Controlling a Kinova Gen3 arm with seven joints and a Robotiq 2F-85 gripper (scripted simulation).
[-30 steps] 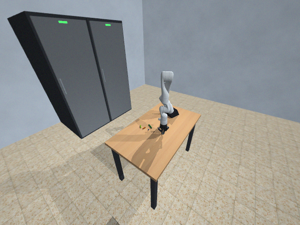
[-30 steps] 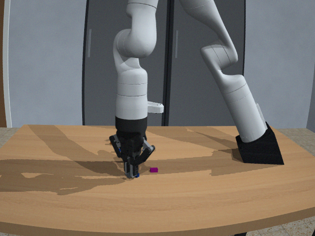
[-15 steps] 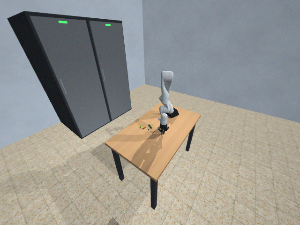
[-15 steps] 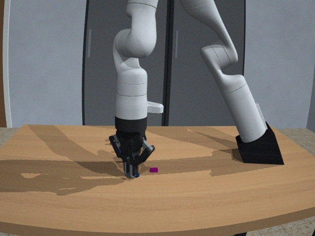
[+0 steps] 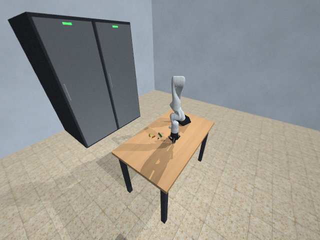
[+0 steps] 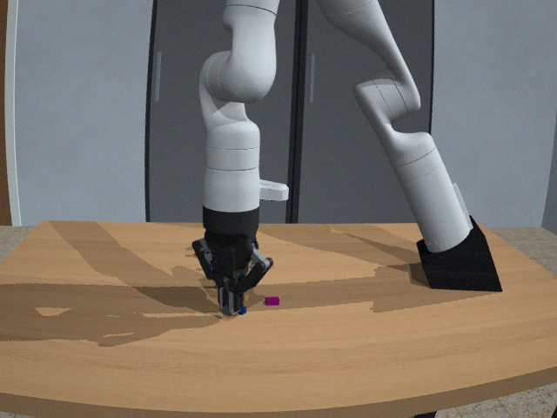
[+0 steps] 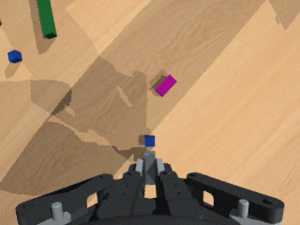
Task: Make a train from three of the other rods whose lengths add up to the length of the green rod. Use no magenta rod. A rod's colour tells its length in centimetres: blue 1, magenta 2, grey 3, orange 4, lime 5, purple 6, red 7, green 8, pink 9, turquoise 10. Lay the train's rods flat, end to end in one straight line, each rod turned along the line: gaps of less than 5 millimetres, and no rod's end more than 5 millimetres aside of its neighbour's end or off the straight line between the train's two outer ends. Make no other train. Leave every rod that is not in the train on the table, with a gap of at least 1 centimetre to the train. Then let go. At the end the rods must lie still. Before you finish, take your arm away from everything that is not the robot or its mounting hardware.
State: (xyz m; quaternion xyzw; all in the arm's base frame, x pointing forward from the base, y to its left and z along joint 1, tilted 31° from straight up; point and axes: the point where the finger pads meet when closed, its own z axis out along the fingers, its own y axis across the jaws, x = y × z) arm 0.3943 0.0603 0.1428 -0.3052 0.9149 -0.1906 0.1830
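Now: hand 25 cm to the left of the orange rod, 3 cm past it and 3 cm above it. Also, from my hand: grey rod 2 cm below; then green rod 19 cm to the right, 8 cm behind, 3 cm below; then magenta rod 8 cm behind, 3 cm to the right, 3 cm below.
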